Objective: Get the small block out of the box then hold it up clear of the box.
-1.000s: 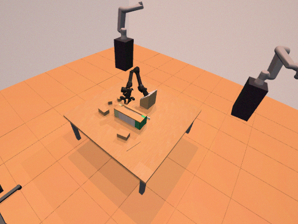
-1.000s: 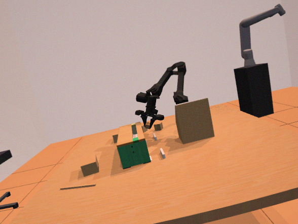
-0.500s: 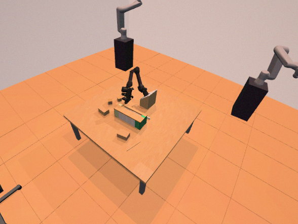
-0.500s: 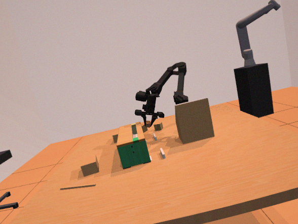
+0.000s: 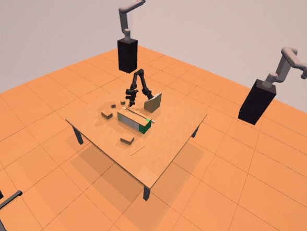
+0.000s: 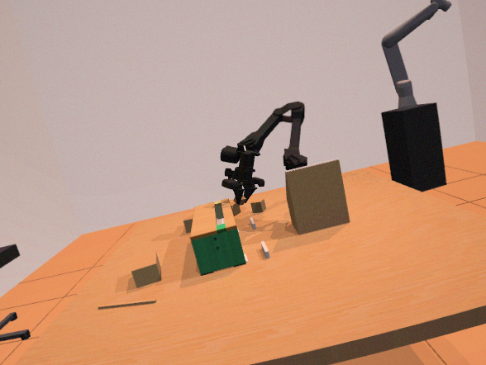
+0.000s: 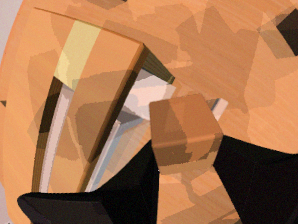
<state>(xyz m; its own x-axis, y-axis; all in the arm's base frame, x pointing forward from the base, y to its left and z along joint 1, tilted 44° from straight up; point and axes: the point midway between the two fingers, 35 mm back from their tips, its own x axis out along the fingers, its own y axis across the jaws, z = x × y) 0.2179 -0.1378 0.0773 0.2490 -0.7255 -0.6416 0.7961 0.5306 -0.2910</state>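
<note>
Now: gripper tip 1 cm to the left of the orange block and 2 cm below it. The rest, counted from my gripper tip: long box (8 cm ahead, 14 cm to the left, 4 cm below); then thin stick (42 cm ahead, 40 cm to the left, 10 cm below).
</note>
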